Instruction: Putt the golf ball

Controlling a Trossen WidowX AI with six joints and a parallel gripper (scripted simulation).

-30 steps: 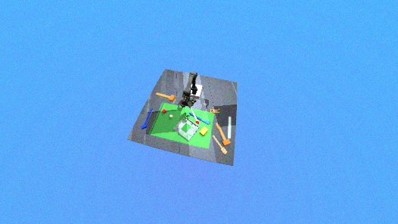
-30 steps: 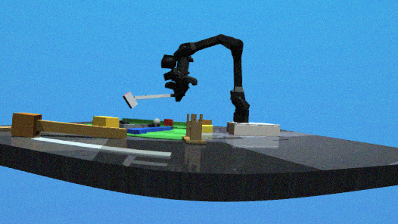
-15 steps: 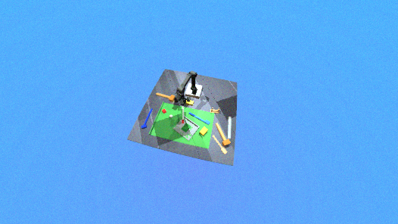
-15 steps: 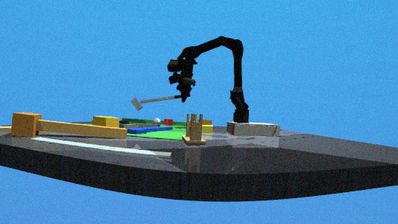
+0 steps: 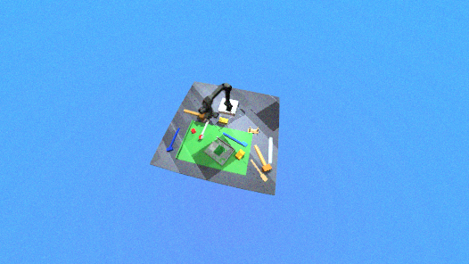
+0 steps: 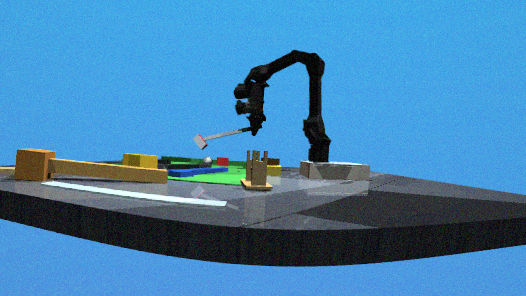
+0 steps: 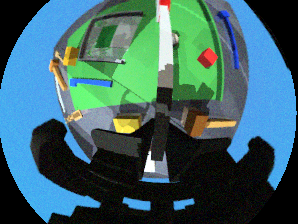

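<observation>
My gripper tip is 12 cm short of the red putter and 1 cm to the left of it. The rest, counted from my gripper tip: red cube: 16 cm to the right, 15 cm ahead, 12 cm below; wooden rack: 48 cm to the left, 10 cm below, 5 cm behind; white golf ball: 20 cm ahead, 11 cm below, 5 cm to the right.
</observation>
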